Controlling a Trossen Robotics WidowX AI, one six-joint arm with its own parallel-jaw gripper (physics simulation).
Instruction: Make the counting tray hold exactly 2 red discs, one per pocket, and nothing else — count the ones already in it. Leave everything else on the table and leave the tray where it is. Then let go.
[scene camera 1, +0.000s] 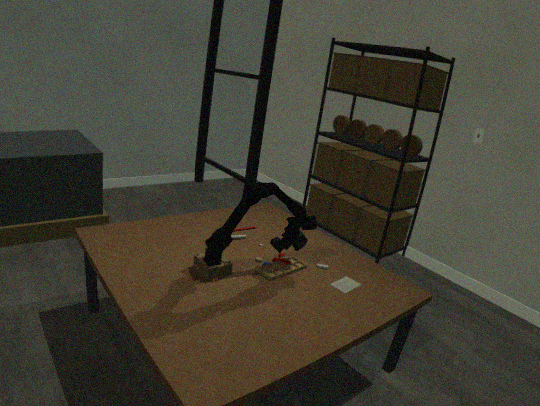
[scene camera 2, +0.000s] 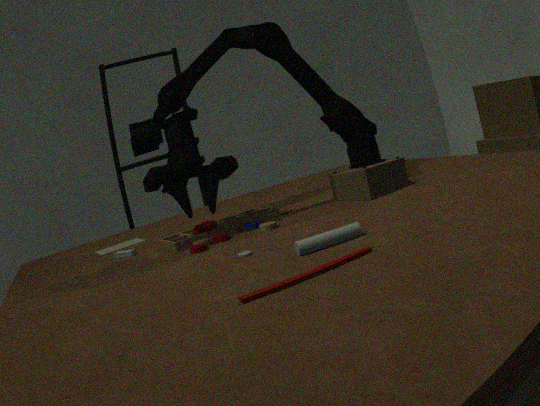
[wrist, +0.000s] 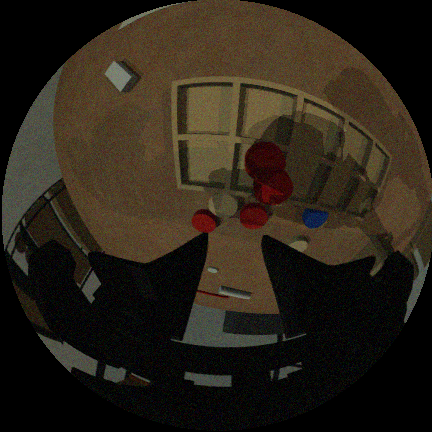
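Note:
The wooden tray (scene camera 1: 287, 273) (scene camera 2: 175, 242) (wrist: 175, 110) has two rows of pockets. In the wrist view one red disc (wrist: 265, 157) is over the near row, by the second pocket from the left. A second red disc (wrist: 274, 189) overlaps it and reaches the near wall; whether either lies flat in a pocket I cannot tell. Two more red discs (wrist: 204, 221) (wrist: 253, 216) lie outside the near wall, with a cream disc (wrist: 223, 205) between them. A blue disc (scene camera 2: 251, 226) (wrist: 315, 218) lies outside too. My gripper (scene camera 1: 287, 249) (scene camera 2: 201, 215) (wrist: 234, 238) is partly open and empty, above the discs.
Another cream disc (scene camera 2: 268, 225) (wrist: 299, 245), a small white disc (scene camera 2: 244, 254) (wrist: 212, 270), a pale cylinder (scene camera 2: 327, 239) (wrist: 235, 292) and a red rod (scene camera 2: 305, 276) lie nearby. A white block (scene camera 2: 125, 253) (wrist: 120, 75) and paper (scene camera 1: 346, 284) lie beyond the tray's end.

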